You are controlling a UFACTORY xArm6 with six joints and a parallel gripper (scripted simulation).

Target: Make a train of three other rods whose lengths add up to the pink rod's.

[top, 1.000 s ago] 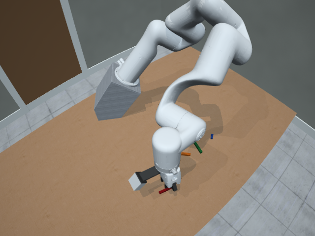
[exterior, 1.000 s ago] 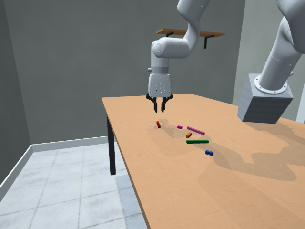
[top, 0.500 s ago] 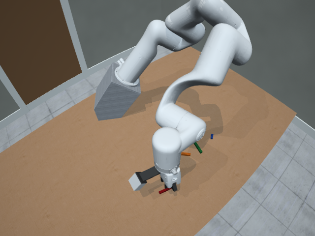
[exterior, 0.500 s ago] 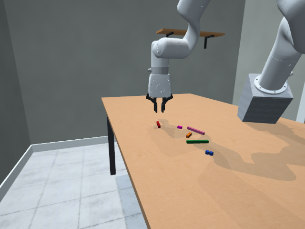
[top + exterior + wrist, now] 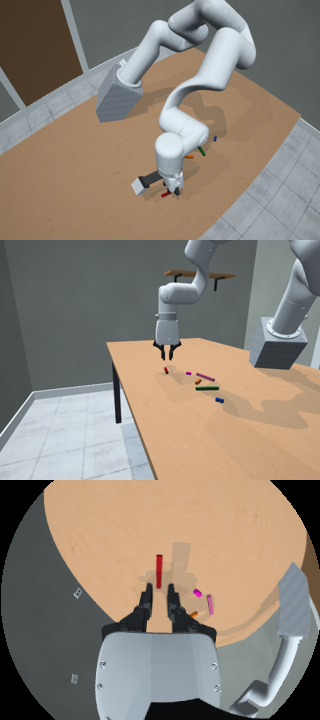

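The red rod is 7 cm below my hand. The rest, counted from my hand: pink rod 12 cm behind, 12 cm to the left, 7 cm below; then orange rod 7 cm behind, 16 cm to the left, 7 cm below; then magenta rod 8 cm behind, 6 cm to the left, 7 cm below.
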